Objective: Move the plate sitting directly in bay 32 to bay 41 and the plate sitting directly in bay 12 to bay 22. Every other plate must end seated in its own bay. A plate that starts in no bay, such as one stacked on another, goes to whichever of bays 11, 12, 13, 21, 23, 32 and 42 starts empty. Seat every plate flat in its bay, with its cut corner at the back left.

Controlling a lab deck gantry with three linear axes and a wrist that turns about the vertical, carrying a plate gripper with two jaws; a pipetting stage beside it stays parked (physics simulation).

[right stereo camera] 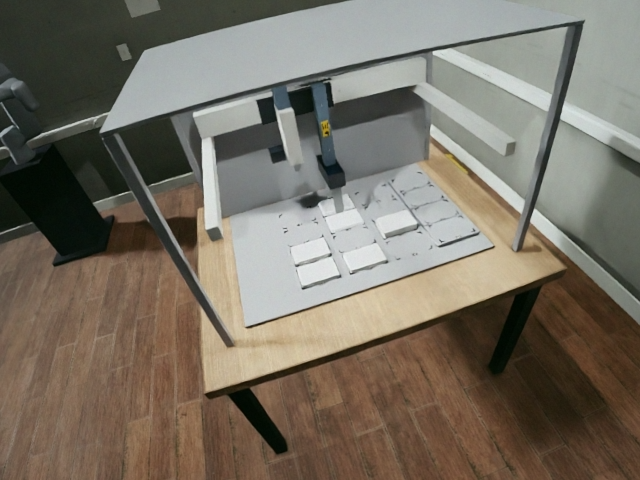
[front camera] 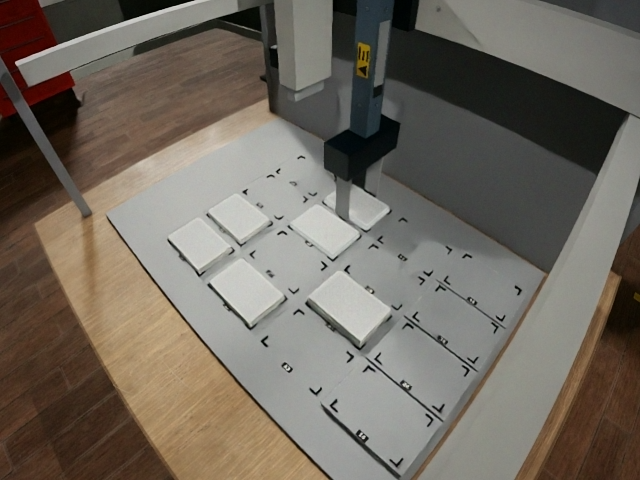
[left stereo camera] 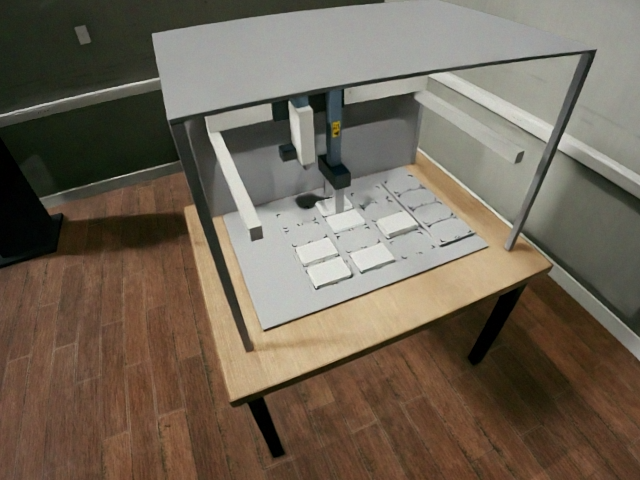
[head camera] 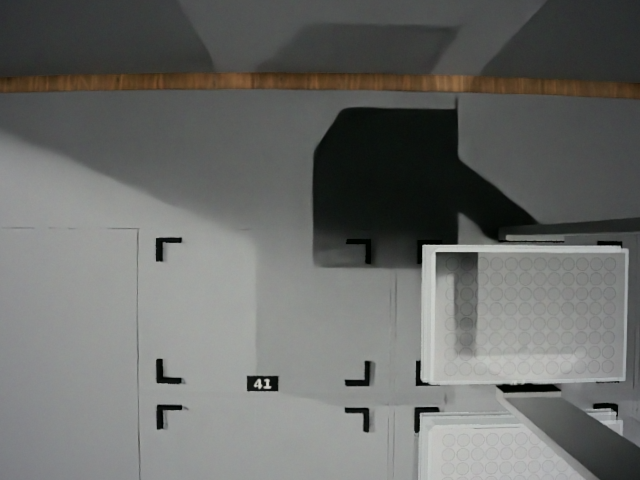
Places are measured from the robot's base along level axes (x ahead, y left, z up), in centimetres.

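Pixels of known places: gripper, between the fingertips: [right stereo camera: 336, 204] [front camera: 356, 204] [left stereo camera: 334, 205] [head camera: 525, 313]; robot's base, origin of its link: [right stereo camera: 303, 288] [front camera: 168, 240] [left stereo camera: 316, 289].
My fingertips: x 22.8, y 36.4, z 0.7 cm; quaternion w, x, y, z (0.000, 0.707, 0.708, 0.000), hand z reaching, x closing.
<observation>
For each thing: its top centre in the pictures, then the offset to it from my fingertips. "pt": a spot on its surface instead.
- white plate, centre of its top: [head camera: 532, 316] [front camera: 356, 202] [right stereo camera: 335, 203] [left stereo camera: 334, 203] dx +0.0, dy +0.0, dz +0.8 cm
- bay 11, a spot on its surface: [front camera: 200, 243] pt dx -15.5, dy -32.1, dz +0.8 cm
- bay 21, a spot on its surface: [front camera: 239, 218] pt dx -15.2, dy -21.8, dz +0.8 cm
- bay 12, a spot on its surface: [front camera: 248, 291] pt dx +1.0, dy -32.1, dz +0.8 cm
- thicker block, centre of its top: [front camera: 349, 302] [right stereo camera: 396, 221] [left stereo camera: 397, 221] dx +16.4, dy -21.4, dz +2.1 cm
My gripper [front camera: 357, 203] [head camera: 531, 313] [left stereo camera: 332, 201] [right stereo camera: 332, 200] is low over bay 42, one jaw behind and one in front of a white plate [front camera: 368, 209] [head camera: 594, 310]. Narrow gaps show at its edges in the head view; the jaws look open. This plate looks flat in bay 42. Another plate [front camera: 324, 230] [head camera: 480, 454] [left stereo camera: 345, 221] is in bay 32. Plates stand in bay 11 [front camera: 200, 243], bay 21 [front camera: 239, 218] and bay 12 [front camera: 248, 291]. In bay 23 a thicker block [front camera: 348, 308] [right stereo camera: 395, 223] looks like stacked plates. Bays 41, 22 and 13 hold no plate. Cut corners cannot be made out.
The white pipetting stage [front camera: 305, 46] [left stereo camera: 302, 136] [right stereo camera: 288, 136] hangs left of the gripper column, above the deck. The plate in bay 32 stands close in front of the front jaw. The rear wall [front camera: 465, 206] rises behind the deck. Raised bays [front camera: 382, 408] line the right side.
</observation>
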